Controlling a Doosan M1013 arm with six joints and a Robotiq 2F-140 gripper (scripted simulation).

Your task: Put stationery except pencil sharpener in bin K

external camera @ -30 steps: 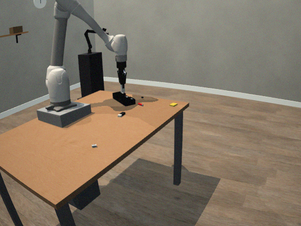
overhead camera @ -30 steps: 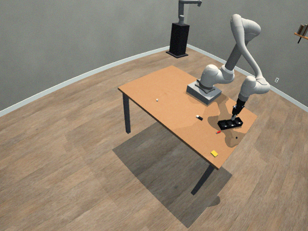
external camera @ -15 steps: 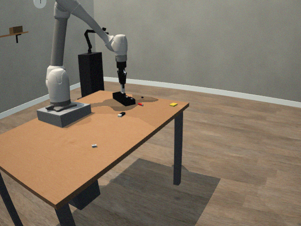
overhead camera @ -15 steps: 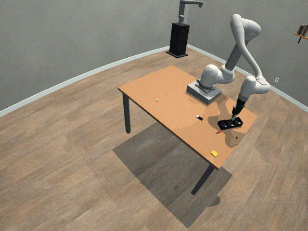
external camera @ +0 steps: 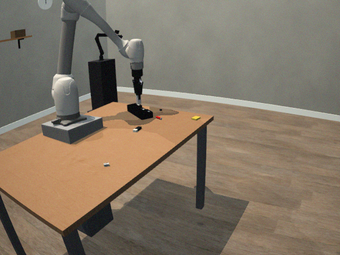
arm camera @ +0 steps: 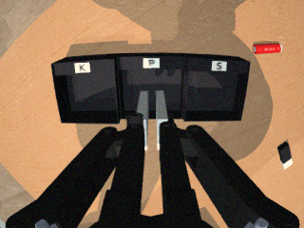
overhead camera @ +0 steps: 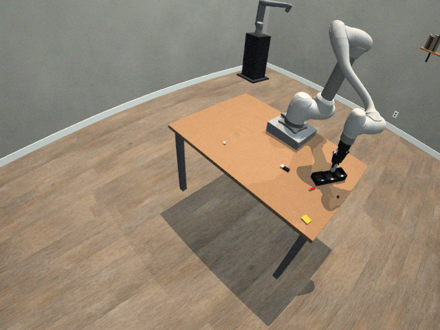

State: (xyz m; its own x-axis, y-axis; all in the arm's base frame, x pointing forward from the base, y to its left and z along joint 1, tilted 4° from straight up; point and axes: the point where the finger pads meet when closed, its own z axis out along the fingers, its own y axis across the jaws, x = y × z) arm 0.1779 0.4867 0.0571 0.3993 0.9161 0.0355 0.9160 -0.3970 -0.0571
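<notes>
My gripper is now 80 mm above the black three-compartment bin. Also, from my hand: black-and-white eraser: 250 mm to the right, 190 mm ahead, 100 mm below; small red cylinder: 180 mm ahead, 100 mm below, 20 mm to the right; small black round thing: 140 mm to the left, 100 mm below, 80 mm ahead.
</notes>
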